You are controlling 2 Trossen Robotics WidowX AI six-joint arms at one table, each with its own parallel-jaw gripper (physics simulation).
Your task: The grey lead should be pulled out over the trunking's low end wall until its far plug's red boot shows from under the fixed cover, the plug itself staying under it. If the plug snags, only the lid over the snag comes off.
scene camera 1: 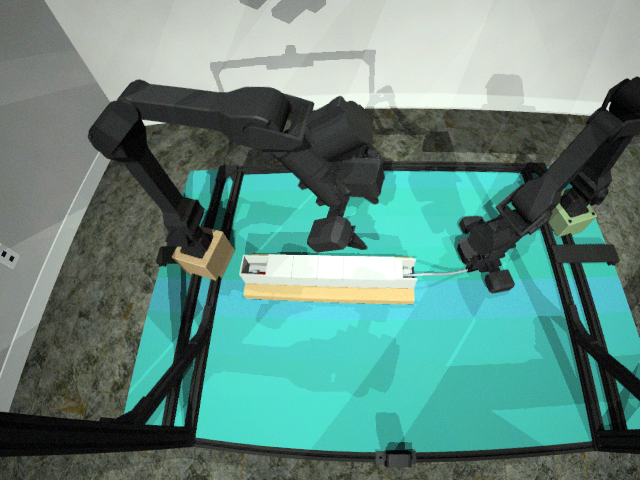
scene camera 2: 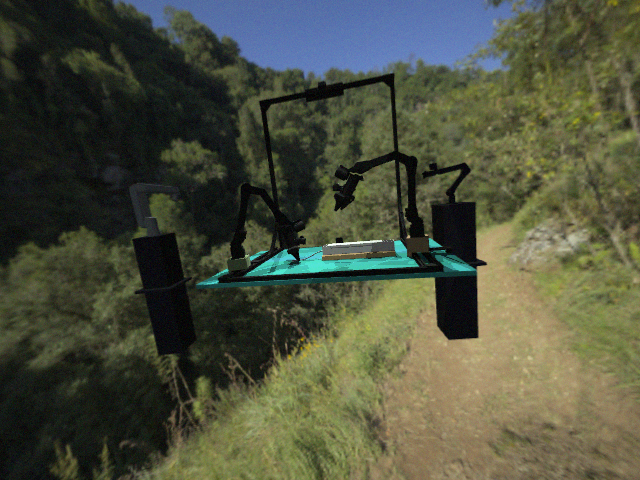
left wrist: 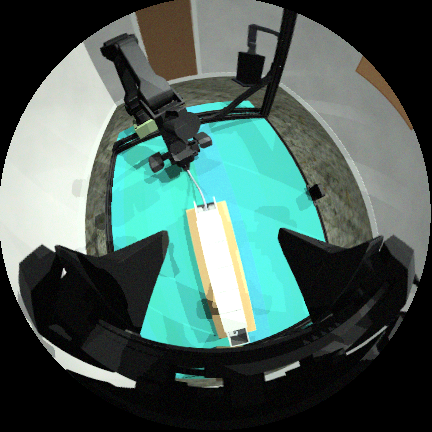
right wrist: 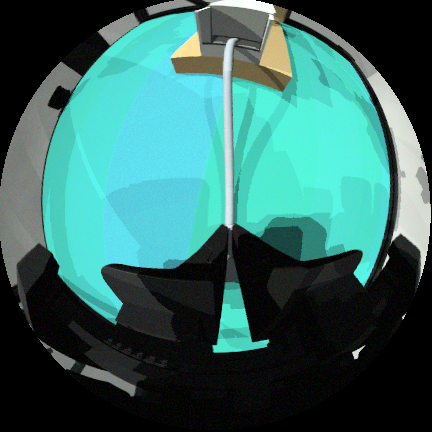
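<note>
The white trunking lies on a tan base; its top shows several lid seams. The grey lead leaves its right end in scene camera 1 and runs to my right gripper, which is shut on it; the near plug is mostly hidden by the fingers. A small red piece shows in the open bay at the left end. The far plug under the covers cannot be made out. My left gripper is open and empty, high above the trunking.
The tan base extends beyond the trunking's long sides. A tan block and a pale green block sit at the arm mounts. Black rails frame the turquoise table.
</note>
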